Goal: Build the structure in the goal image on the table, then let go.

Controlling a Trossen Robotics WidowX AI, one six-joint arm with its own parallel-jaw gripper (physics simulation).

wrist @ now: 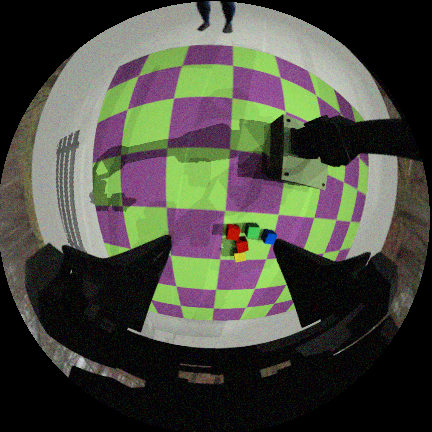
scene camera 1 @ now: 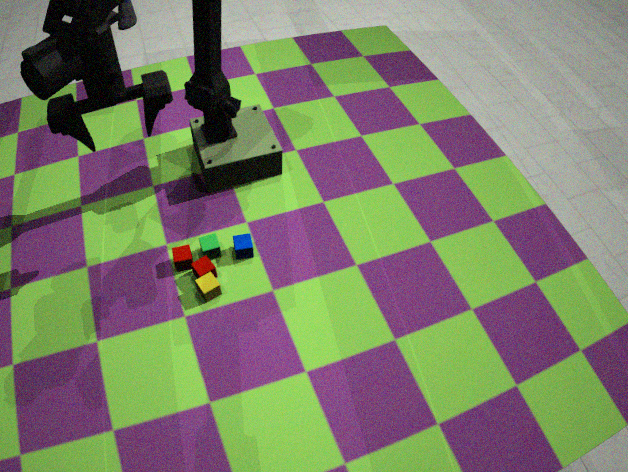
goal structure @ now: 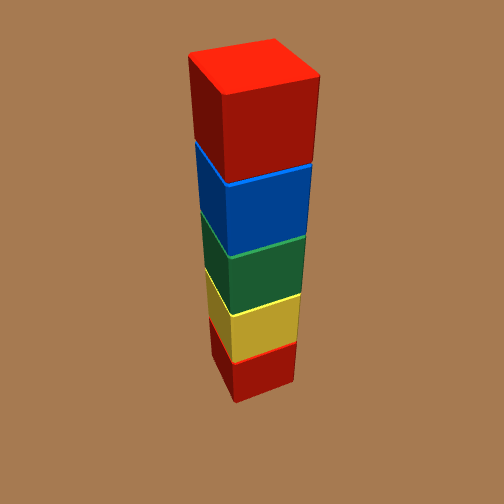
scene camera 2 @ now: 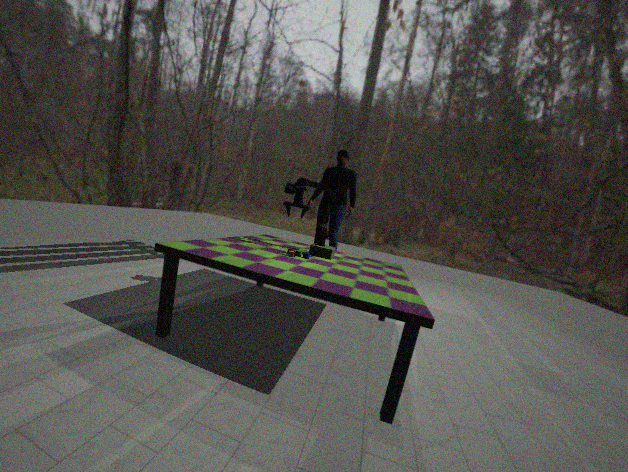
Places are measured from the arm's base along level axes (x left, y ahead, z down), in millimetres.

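Where they show: gripper, between the fingertips: (wrist: 224, 242) (scene camera 1: 121, 142) (scene camera 2: 294, 218); arm's base, origin of its link: (wrist: 301, 142) (scene camera 1: 218, 131) (scene camera 2: 320, 245).
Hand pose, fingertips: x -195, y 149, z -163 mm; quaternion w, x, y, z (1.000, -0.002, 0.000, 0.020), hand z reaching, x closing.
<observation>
Each offset is from my fingertips to the top centre of the thing. Level surfaces: height alone.
My gripper (scene camera 1: 121, 143) (scene camera 2: 295, 216) (wrist: 224, 242) is open and empty, high above the table. On the table, a red cube @[dx +44, dy +97, dz +203 mm] (scene camera 1: 181, 256) (wrist: 233, 231) lies left of a green cube @[dx +99, dy +92, dz +203 mm] (scene camera 1: 209, 244) (wrist: 253, 230). A blue cube @[dx +156, dy +114, dz +203 mm] (scene camera 1: 243, 245) (scene camera 2: 306, 255) (wrist: 270, 237) stands apart, right of the green one. A second red cube @[dx +73, dy +137, dz +203 mm] (scene camera 1: 204, 265) (wrist: 242, 244) is turned and sits close to the first red cube's near right corner. A yellow cube @[dx +70, dy +173, dz +203 mm] (scene camera 1: 207, 285) (wrist: 240, 257) is close against its near side in scene camera 1. Exact contacts and heights are unclear; the cubes are tiny in scene camera 2.
The arm's base block (scene camera 1: 238, 144) (scene camera 2: 321, 251) (wrist: 305, 172) stands behind the cubes in scene camera 1. The table @[dz +236 mm] (scene camera 1: 350, 304) (scene camera 2: 284, 276) has a green and purple checker top. A person (scene camera 2: 339, 190) stands beyond it in scene camera 2.
</observation>
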